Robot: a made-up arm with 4 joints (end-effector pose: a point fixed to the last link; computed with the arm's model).
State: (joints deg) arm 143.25 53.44 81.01 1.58
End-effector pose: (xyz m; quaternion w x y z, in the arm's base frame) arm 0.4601 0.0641 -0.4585 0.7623 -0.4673 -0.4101 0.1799
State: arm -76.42 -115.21 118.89 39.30
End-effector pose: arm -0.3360 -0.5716 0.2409 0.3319 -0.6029 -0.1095 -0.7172
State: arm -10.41 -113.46 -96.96 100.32
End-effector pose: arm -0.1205 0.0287 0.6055 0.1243 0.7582 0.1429 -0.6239
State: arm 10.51 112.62 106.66 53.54
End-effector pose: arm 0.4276 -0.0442 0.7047 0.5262 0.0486 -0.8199 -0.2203
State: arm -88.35 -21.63 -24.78 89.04
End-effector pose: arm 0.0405 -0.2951 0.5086 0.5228 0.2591 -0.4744 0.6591
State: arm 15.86 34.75 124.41 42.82
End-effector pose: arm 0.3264 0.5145 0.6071 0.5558 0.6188 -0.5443 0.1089
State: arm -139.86 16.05 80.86 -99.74
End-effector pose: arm 0.3106 -0.7325 0.0409 0.3149 -0.5458 -0.7541 -0.1851
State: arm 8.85 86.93 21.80 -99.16
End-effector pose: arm 0.5313 0.0283 0.5046 0.0375 -0.1915 0.0556 0.9792
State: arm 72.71 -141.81 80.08 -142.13
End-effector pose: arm -0.3568 0.4410 0.4807 0.3162 -0.8619 0.3179 -0.2367
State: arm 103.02 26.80 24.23 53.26
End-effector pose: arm 0.2932 0.2342 -0.3318 0.7182 -0.6450 0.0911 0.2449
